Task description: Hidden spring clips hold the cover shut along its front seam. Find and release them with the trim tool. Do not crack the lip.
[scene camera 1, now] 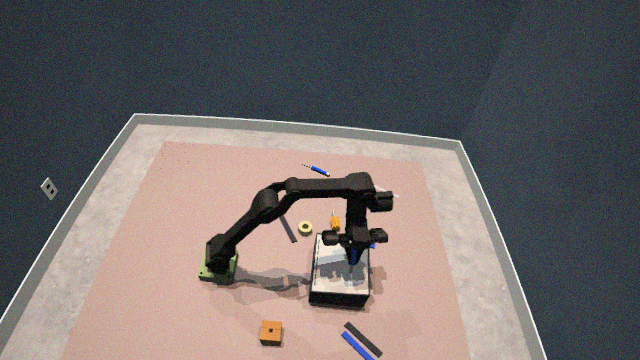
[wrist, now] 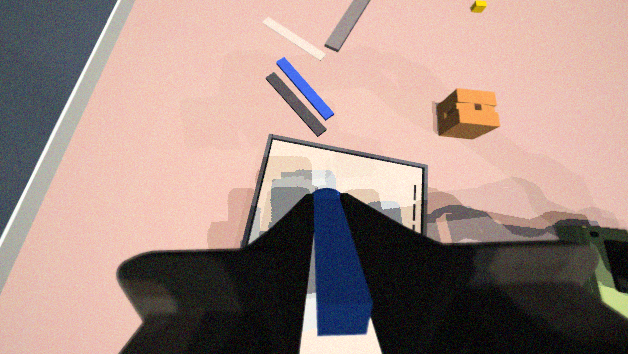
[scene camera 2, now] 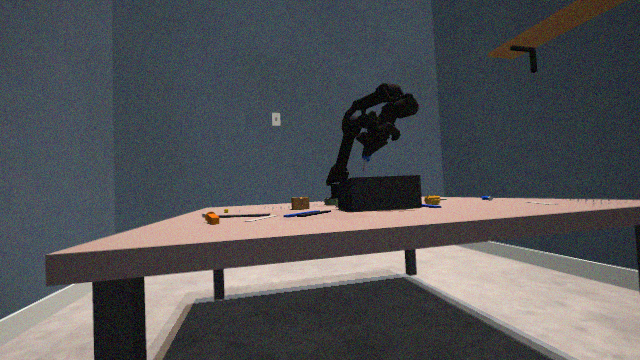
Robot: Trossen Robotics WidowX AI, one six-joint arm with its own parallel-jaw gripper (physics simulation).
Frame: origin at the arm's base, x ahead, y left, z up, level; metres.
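Seen in the pictures: gripper, fingertip midpoint: (scene camera 1: 353,263) (wrist: 326,200) (scene camera 2: 364,156); arm's base, link origin: (scene camera 1: 218,264) (scene camera 2: 337,197).
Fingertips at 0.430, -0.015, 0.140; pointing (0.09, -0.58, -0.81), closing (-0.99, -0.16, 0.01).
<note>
Pixels of each thing's top centre, then the offset from my fingertips to it, as dx, dy, dz. Level surfaces: height alone.
- black box, top centre: (wrist: 338,256) (scene camera 1: 342,261) (scene camera 2: 375,177) -0.022, +0.043, -0.069
- table with a pale cover, surface height: dz -0.083
- trim tool, top centre: (wrist: 342,220) (scene camera 1: 355,251) (scene camera 2: 366,141) -0.002, +0.011, +0.049
- orange block, top centre: (wrist: 477,106) (scene camera 1: 270,330) (scene camera 2: 300,197) -0.221, -0.189, -0.125
- yellow ring, top centre: (scene camera 1: 305,226) -0.150, +0.222, -0.145
- orange-yellow tool, top centre: (scene camera 2: 436,195) (scene camera 1: 335,216) -0.040, +0.276, -0.138
- blue-handled tool, top centre: (scene camera 1: 315,167) -0.132, +0.555, -0.152
A black box (scene camera 1: 340,299) (scene camera 2: 382,193) (wrist: 350,149) stands on the table with a pale cover (scene camera 1: 327,286) (wrist: 382,172) on top. A row of short dark dashes (wrist: 414,212) runs along the cover's right side in the wrist view, the side toward the arm's base. My gripper (scene camera 1: 353,247) (scene camera 2: 368,153) (wrist: 326,200) is shut on the blue handle of the trim tool (scene camera 1: 353,256) (scene camera 2: 366,159) (wrist: 341,280). In scene camera 2 the tool's thin tip points down and is above the box, apart from it. The fingers and handle hide part of the cover in the wrist view.
An orange block (scene camera 1: 271,332) (scene camera 2: 300,203) (wrist: 472,115) and blue (scene camera 1: 357,346) (wrist: 305,88) and dark strips (scene camera 1: 363,339) (wrist: 296,104) lie near the box. A yellow ring (scene camera 1: 299,228), an orange-yellow tool (scene camera 1: 335,223) (scene camera 2: 432,200) and a blue-handled tool (scene camera 1: 320,171) lie beyond it.
</note>
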